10 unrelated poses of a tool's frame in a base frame.
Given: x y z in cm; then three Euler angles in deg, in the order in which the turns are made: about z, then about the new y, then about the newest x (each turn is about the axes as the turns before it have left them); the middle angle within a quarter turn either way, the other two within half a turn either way.
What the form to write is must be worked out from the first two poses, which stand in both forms.
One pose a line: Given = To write
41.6 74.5 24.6 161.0 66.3 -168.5 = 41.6 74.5 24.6 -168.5 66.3 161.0
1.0 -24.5 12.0 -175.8 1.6 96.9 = 1.0 -24.5 12.0 96.9 1.6 -175.8
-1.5 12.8 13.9 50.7 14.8 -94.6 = -1.5 12.8 13.9 -94.6 14.8 50.7
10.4 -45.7 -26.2 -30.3 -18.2 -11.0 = 10.4 -45.7 -26.2 -11.0 -18.2 -30.3
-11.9 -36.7 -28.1 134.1 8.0 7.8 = -11.9 -36.7 -28.1 7.8 8.0 134.1
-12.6 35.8 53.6 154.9 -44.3 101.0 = -12.6 35.8 53.6 101.0 -44.3 154.9
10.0 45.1 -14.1 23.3 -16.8 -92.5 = 10.0 45.1 -14.1 -92.5 -16.8 23.3
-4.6 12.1 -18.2 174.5 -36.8 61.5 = -4.6 12.1 -18.2 61.5 -36.8 174.5
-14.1 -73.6 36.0 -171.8 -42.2 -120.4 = -14.1 -73.6 36.0 -120.4 -42.2 -171.8
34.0 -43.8 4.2 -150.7 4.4 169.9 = 34.0 -43.8 4.2 169.9 4.4 -150.7
